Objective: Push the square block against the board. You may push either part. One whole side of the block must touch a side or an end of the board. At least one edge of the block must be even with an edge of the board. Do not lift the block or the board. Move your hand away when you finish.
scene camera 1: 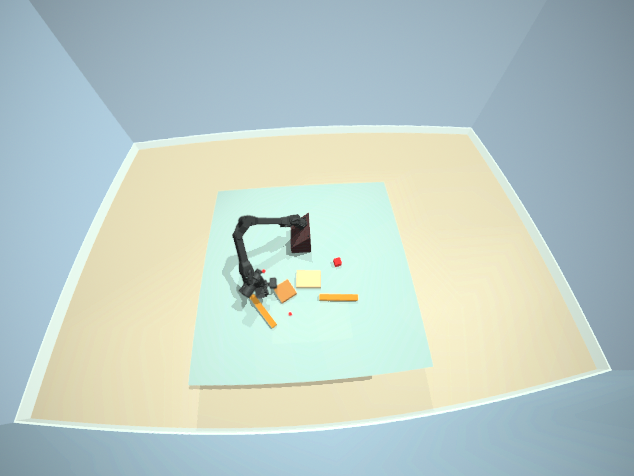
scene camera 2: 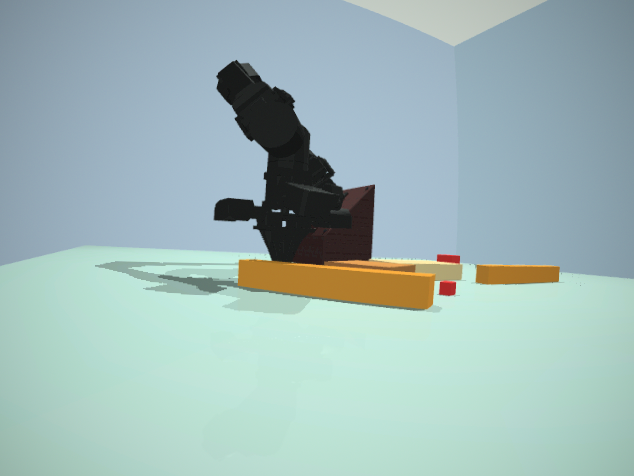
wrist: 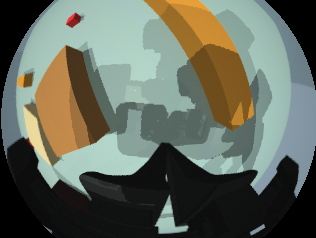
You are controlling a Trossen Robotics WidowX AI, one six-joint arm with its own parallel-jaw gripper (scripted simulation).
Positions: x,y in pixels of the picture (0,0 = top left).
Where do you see a cream square block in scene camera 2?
444,271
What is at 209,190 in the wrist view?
My gripper.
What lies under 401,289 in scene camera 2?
An orange board.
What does my gripper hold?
Nothing.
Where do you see an orange board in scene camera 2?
486,274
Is my gripper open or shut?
Shut.
